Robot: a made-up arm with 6 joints.
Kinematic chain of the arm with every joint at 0, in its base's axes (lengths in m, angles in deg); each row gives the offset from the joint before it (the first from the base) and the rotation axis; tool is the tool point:
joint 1: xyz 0 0 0.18 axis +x
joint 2: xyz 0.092 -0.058 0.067 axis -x
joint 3: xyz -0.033 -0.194 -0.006 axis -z
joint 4: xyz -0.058 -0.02 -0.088 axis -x
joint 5: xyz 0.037 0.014 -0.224 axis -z
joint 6: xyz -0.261 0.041 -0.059 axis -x
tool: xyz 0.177 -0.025 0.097
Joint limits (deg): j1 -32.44..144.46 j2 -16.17..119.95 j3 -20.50..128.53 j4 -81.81..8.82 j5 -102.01..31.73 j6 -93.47..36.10
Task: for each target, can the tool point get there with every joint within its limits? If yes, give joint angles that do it. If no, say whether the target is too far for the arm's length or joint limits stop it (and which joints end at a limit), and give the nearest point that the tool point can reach.
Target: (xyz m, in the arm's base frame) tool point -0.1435 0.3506 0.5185
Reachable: no: joint limits stop it (at a limit: joint 1, joint 2, joint 4, joint 6) | nearest point -0.0861 0.3157 0.4085 | short by 0.129 m
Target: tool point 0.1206 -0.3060 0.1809
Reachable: yes | joints 21.24 90.88 23.12 -73.22 -79.86 -33.15
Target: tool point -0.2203 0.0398 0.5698
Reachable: no: joint limits stop it (at a limit: joint 1, joint 2, joint 3, joint 6) | nearest point -0.1037 0.0050 0.5482 | short by 0.124 m
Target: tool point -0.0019 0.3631 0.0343
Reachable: yes | joints 105.63 4.64 83.71 -9.49 -37.64 -77.75
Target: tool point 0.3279 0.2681 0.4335
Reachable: no: joint limits stop it (at a limit: joint 1, joint 2, joint 5, joint 6) | nearest point 0.2652 0.2594 0.3651 | short by 0.093 m
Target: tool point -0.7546 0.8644 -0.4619
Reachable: no: too far | nearest point -0.0841 0.4032 -0.1636 | short by 0.867 m
